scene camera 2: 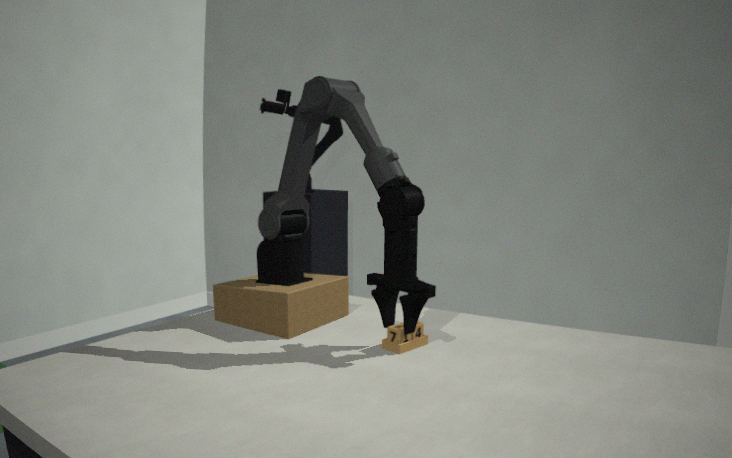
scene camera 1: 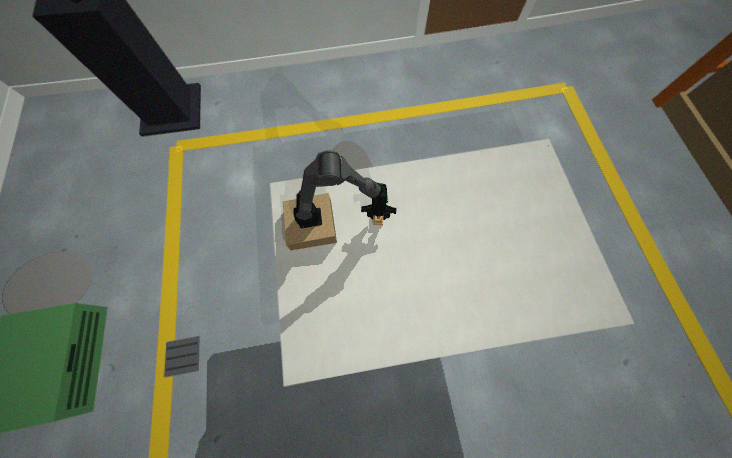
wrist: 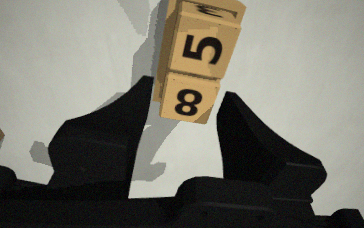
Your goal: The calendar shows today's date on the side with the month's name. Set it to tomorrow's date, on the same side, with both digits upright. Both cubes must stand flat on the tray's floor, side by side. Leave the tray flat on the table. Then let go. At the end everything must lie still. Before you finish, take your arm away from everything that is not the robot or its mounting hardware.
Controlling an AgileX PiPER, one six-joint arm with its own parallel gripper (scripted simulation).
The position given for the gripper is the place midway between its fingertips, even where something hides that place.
Note:
In view: the gripper [scene camera 2: 399, 329] and a wooden digit cube [wrist: 187, 97].
The gripper is seen too in the wrist view [wrist: 187, 97].

